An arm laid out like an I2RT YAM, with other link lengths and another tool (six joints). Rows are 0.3 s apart.
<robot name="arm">
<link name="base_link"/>
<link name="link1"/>
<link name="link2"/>
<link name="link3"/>
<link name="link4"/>
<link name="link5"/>
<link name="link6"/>
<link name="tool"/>
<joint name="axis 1" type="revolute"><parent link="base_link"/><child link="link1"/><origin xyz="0.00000 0.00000 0.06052" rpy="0.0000 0.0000 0.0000"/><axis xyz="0 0 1"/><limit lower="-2.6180" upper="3.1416"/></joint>
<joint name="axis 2" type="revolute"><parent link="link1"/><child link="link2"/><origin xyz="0.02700 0.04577 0.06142" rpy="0.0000 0.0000 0.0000"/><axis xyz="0 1 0"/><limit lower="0.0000" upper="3.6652"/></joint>
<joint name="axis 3" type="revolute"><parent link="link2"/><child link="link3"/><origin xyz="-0.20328 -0.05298 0.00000" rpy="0.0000 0.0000 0.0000"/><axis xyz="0 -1 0"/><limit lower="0.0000" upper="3.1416"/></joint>
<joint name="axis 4" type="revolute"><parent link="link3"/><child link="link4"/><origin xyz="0.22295 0.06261 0.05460" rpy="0.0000 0.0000 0.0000"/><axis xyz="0 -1 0"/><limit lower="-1.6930" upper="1.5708"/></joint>
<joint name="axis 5" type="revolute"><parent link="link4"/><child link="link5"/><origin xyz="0.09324 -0.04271 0.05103" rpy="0.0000 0.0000 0.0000"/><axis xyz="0 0 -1"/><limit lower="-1.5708" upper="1.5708"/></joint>
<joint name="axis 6" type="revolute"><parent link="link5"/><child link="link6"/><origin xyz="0.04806 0.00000 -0.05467" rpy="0.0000 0.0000 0.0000"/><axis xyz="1 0 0"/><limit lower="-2.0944" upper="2.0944"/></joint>
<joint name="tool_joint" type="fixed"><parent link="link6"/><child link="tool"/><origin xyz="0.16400 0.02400 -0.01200" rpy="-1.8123 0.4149 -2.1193"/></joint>
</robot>
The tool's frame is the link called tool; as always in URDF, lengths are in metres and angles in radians.
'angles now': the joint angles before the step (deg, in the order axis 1, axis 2, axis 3, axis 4, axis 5, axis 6). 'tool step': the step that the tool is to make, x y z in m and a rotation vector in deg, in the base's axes. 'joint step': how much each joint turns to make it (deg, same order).
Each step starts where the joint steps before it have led.
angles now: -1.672 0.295 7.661 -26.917 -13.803 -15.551
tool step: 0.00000 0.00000 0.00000 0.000 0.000 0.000
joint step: 0.000 0.000 0.000 0.000 0.000 0.000
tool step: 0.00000 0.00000 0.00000 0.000 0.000 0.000
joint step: 0.000 0.000 0.000 0.000 0.000 0.000
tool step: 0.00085 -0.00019 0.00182 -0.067 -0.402 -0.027
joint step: 0.001 -0.003 -0.001 0.391 0.045 -0.044
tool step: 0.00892 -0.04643 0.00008 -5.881 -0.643 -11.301
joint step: 0.001 0.001 0.350 0.220 12.591 -1.901
